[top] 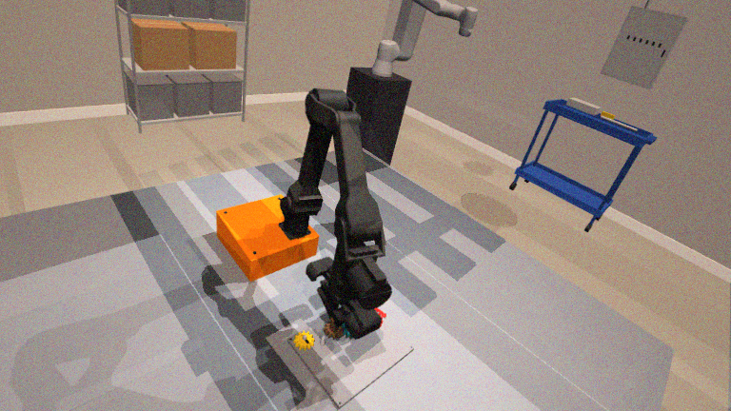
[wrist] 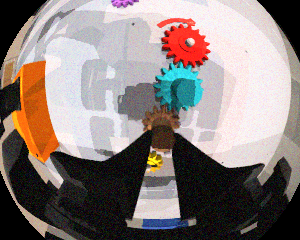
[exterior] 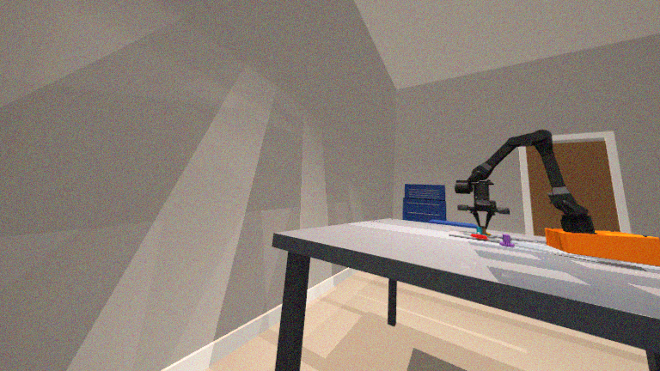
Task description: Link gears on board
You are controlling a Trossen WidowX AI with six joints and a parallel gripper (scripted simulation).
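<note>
The brown gear lies 1 cm below my gripper tip. From my gripper tip the other things lie so: teal gear: 4 cm to the left, 2 cm below, 2 cm ahead; then yellow gear: 7 cm to the right, 2 cm below, 1 cm behind; then red gear: 9 cm to the left, 2 cm below, 2 cm ahead.
</note>
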